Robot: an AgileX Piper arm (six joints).
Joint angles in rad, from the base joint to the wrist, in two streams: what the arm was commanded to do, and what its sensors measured. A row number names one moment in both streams.
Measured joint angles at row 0:
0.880 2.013 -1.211 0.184 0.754 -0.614
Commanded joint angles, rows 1 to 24:
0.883 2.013 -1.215 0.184 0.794 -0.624
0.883 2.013 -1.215 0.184 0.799 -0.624
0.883 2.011 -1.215 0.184 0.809 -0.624
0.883 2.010 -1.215 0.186 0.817 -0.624
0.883 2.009 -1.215 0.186 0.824 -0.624
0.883 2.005 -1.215 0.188 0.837 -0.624
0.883 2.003 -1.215 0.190 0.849 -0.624
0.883 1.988 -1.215 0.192 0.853 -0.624
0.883 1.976 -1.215 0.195 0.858 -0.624
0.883 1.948 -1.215 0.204 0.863 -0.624
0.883 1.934 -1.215 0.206 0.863 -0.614
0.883 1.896 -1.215 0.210 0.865 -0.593
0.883 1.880 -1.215 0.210 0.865 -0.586
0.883 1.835 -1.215 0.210 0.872 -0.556
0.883 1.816 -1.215 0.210 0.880 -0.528
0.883 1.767 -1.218 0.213 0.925 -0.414
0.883 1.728 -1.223 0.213 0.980 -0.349
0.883 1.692 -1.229 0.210 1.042 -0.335
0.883 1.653 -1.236 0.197 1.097 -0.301
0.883 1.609 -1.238 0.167 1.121 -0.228
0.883 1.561 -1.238 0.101 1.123 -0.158
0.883 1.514 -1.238 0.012 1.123 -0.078
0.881 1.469 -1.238 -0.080 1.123 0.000
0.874 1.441 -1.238 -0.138 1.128 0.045
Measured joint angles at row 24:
0.880 1.552 -1.231 0.069 1.110 -0.139
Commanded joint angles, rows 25 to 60:
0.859 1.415 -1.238 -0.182 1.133 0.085
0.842 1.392 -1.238 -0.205 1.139 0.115
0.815 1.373 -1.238 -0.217 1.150 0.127
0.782 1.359 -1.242 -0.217 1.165 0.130
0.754 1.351 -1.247 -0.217 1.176 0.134
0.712 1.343 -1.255 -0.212 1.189 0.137
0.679 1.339 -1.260 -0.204 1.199 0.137
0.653 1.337 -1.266 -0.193 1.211 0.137
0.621 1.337 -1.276 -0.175 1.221 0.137
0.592 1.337 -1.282 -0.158 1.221 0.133
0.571 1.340 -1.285 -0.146 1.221 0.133
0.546 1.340 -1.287 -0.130 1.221 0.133
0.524 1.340 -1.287 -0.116 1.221 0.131
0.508 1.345 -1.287 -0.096 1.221 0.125
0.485 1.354 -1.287 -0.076 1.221 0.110
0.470 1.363 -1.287 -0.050 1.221 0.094
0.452 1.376 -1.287 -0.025 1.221 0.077
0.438 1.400 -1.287 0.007 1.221 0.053
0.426 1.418 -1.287 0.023 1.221 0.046
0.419 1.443 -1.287 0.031 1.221 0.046
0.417 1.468 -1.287 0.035 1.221 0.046
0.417 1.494 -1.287 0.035 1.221 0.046
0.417 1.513 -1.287 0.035 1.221 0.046
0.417 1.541 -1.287 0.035 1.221 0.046
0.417 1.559 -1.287 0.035 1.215 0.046
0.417 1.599 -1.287 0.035 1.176 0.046
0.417 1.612 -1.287 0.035 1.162 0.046
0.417 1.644 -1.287 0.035 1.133 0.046
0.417 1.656 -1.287 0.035 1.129 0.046
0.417 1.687 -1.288 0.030 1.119 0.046
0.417 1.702 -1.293 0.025 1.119 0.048
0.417 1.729 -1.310 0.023 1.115 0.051
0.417 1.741 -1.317 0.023 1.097 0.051
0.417 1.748 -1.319 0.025 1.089 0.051
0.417 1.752 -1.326 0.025 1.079 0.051
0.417 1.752 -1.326 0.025 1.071 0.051
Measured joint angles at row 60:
0.423 1.747 -1.309 0.032 1.105 0.056
